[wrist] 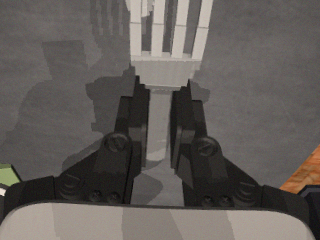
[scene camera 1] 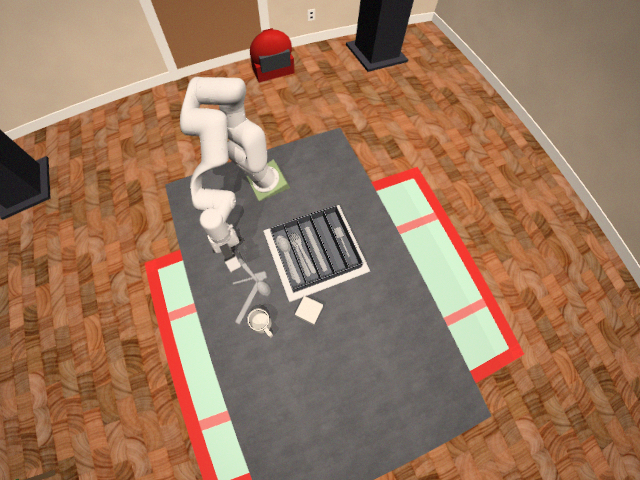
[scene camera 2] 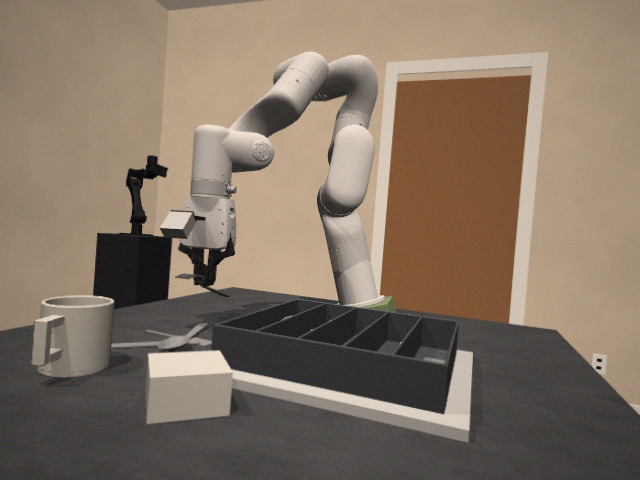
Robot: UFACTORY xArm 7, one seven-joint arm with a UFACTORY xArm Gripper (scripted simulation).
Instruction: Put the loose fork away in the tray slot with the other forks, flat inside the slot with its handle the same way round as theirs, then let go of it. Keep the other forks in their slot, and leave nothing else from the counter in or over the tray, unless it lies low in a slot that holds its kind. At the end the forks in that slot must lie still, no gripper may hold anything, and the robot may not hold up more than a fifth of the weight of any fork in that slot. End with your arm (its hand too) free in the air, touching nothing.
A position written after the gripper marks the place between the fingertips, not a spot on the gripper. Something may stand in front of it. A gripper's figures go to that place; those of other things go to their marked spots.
Labels:
The gripper [scene camera 2: 203,285] is 88 cm from the lens. A white mug [scene camera 2: 80,343]: 62 cm from the lens. A cream block [scene camera 2: 181,386]: 48 cm from the lens. A tray [scene camera 2: 421,384] is 52 cm from the lens. The marked spots on the white mug and the cream block are 18 cm apart.

